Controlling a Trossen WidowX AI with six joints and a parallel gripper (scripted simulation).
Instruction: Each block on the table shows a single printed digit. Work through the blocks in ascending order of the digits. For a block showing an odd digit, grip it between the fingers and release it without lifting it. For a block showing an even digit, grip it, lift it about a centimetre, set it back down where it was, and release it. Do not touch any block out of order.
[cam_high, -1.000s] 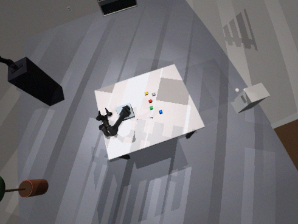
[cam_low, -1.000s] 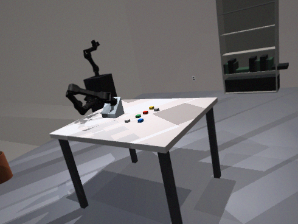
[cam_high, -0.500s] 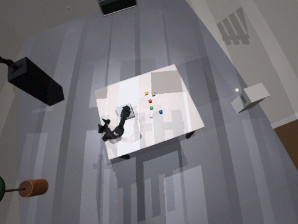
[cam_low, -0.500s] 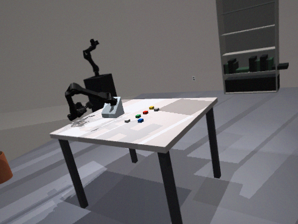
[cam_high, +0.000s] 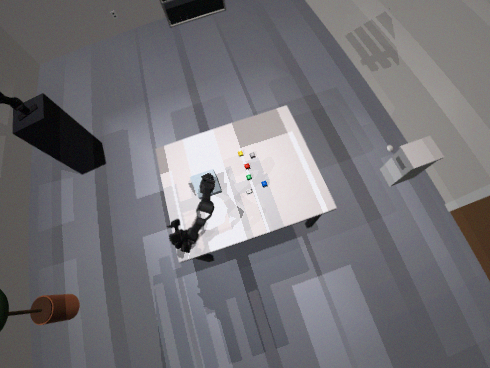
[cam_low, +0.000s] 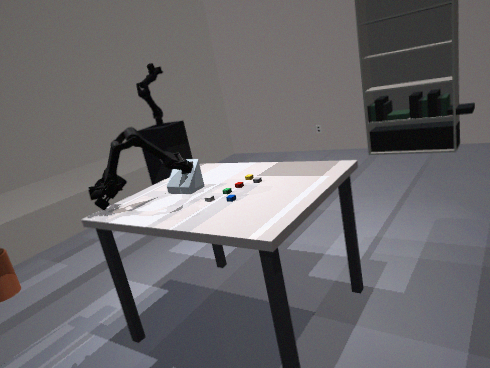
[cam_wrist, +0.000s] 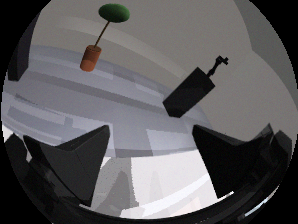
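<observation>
Now: the green block 650 mm ahead of my gripper tip, 140 mm to the left of it and 40 mm below it. The rest, counted from my gripper tip: blue block (720 mm ahead, 50 mm to the left, 40 mm below); then yellow block (670 mm ahead, 340 mm to the left, 40 mm below); then red block (670 mm ahead, 230 mm to the left, 40 mm below).
</observation>
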